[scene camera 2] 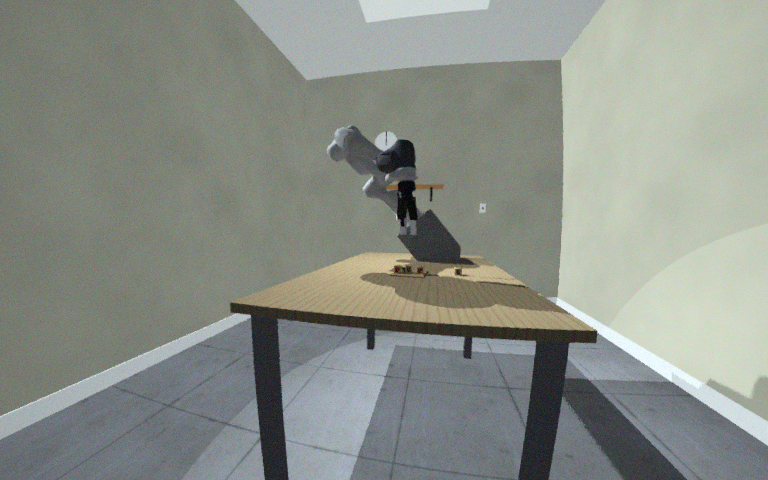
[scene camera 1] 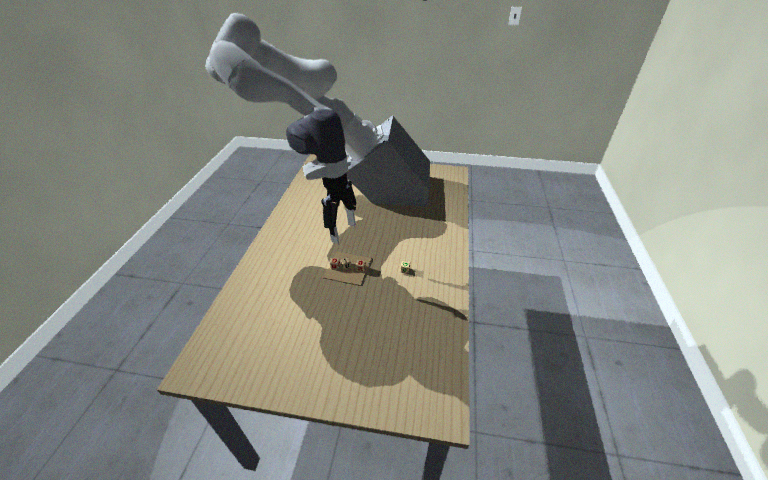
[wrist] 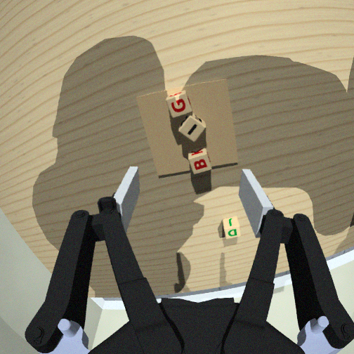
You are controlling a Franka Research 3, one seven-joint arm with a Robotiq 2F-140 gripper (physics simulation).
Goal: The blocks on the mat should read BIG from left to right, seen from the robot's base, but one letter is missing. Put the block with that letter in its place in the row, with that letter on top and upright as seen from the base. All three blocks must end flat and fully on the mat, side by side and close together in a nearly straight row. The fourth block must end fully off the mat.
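On the mat (scene camera 1: 350, 279) (wrist: 220, 110), the B block (scene camera 1: 360, 265) (scene camera 2: 419, 270) (wrist: 200, 163) and G block (scene camera 1: 334, 263) (scene camera 2: 397, 269) (wrist: 179, 104) lie flat with red letters on top. Between them the I block (scene camera 1: 347, 263) (scene camera 2: 407, 268) (wrist: 192, 128) rests with a black I on top, turned well askew to the row. Its corner is close to G; whether they touch is unclear. A gap separates it from B. A green-lettered block (scene camera 1: 406, 266) (scene camera 2: 458, 271) (wrist: 231, 228) lies off the mat, beyond B. My gripper (scene camera 1: 343, 230) (scene camera 2: 407, 230) (wrist: 189, 181) is open, empty, raised above the table on the base side of the row.
The wooden table (scene camera 1: 271, 339) (scene camera 2: 339, 294) carries the mat and the robot's dark base block (scene camera 1: 396, 169) (scene camera 2: 433, 237) at its far end in the scene views. The arm's shadow falls across the mat and table. The table's side edge lies beyond the green-lettered block.
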